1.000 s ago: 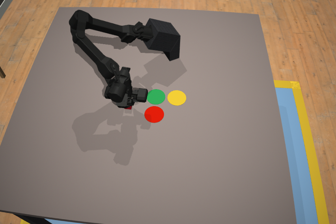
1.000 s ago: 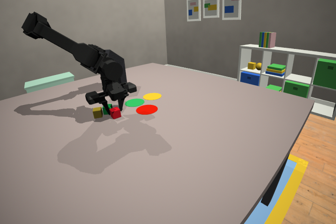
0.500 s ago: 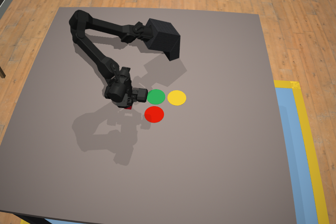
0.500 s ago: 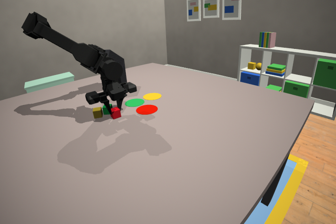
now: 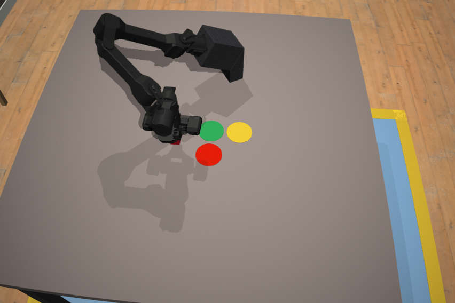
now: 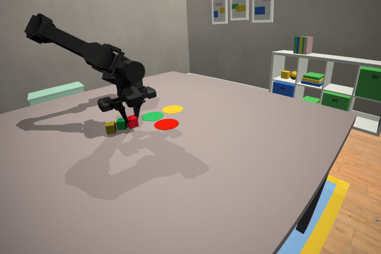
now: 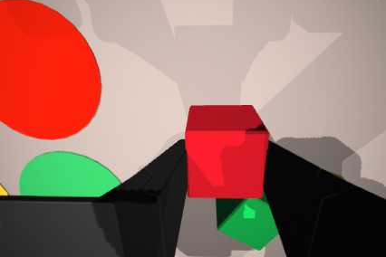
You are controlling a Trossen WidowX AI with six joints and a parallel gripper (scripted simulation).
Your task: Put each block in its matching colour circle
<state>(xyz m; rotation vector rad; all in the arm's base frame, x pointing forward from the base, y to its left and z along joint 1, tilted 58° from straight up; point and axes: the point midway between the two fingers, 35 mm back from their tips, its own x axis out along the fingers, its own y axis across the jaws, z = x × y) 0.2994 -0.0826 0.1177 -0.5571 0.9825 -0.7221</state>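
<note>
My hand is 6 cm short of the red circle, 10 cm to the right of it and 7 cm above it. Round my hand: green block 6 cm behind, 6 cm below; yellow block 7 cm behind, 4 cm to the right, 6 cm below; red block 4 cm below.
</note>
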